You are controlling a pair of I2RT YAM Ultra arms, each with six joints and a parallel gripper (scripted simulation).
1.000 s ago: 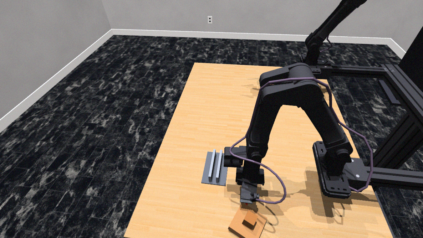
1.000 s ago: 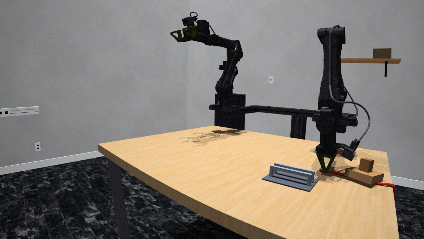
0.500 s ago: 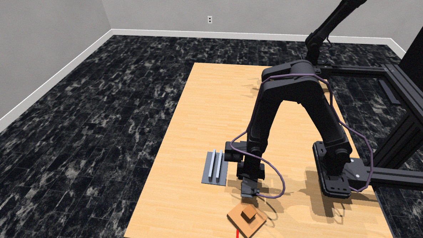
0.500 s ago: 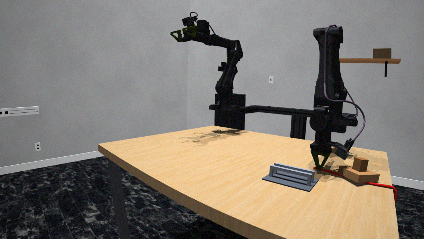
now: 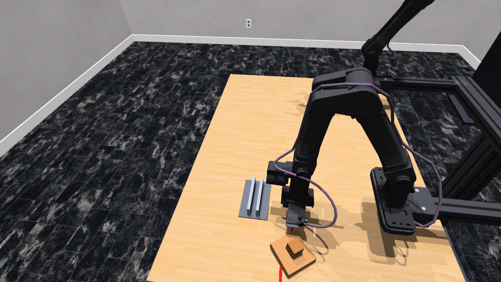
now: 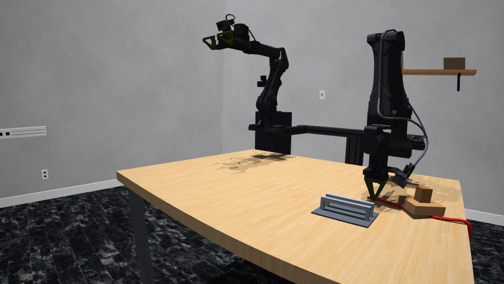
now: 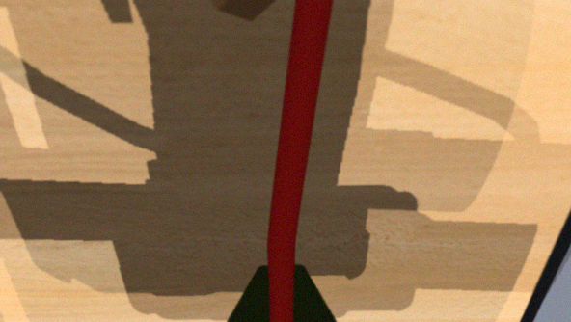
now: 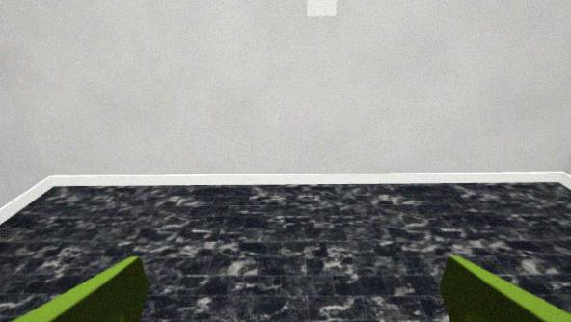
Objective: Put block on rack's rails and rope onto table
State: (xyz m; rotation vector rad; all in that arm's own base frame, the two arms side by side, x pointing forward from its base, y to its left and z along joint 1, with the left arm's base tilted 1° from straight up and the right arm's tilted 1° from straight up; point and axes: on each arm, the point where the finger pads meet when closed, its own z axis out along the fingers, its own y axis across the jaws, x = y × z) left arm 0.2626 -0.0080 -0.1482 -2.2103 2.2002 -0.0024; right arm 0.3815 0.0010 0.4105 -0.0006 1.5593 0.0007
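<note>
Right now the grey rack is 140 mm ahead of my left hand and 30 mm to the right of it. From my left hand the other things lie so: brown block: 150 mm to the left, 20 mm above, 10 mm behind.
</note>
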